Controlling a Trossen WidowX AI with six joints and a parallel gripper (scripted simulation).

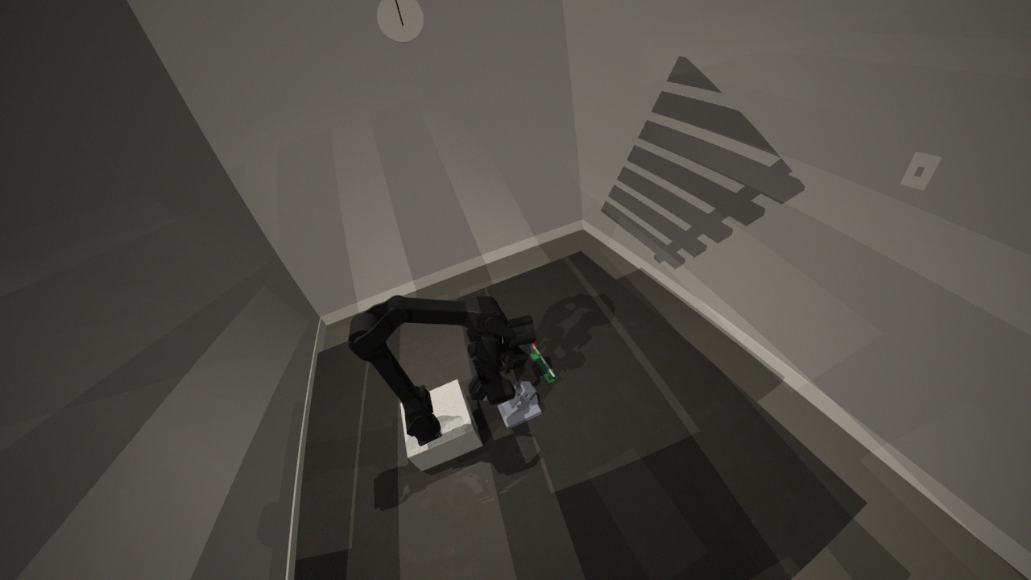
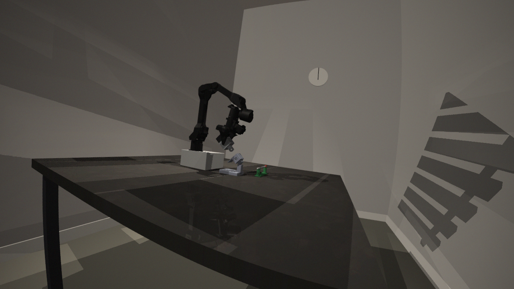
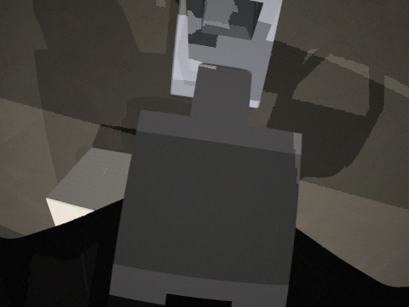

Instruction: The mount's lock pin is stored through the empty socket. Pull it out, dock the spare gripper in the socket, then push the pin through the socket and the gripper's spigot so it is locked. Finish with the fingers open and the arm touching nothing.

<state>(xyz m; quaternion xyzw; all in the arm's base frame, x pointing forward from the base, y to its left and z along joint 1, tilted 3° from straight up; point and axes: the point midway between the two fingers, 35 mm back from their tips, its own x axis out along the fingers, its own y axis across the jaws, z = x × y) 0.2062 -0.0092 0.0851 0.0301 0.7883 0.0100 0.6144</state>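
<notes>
Right now the green cradle is 190 mm ahead of my gripper tip, 130 mm below it and 110 mm to the left of it. Also, from my gripper tip: spare gripper (10 mm ahead, 10 mm above); grey mount (100 mm below, 80 mm ahead).
</notes>
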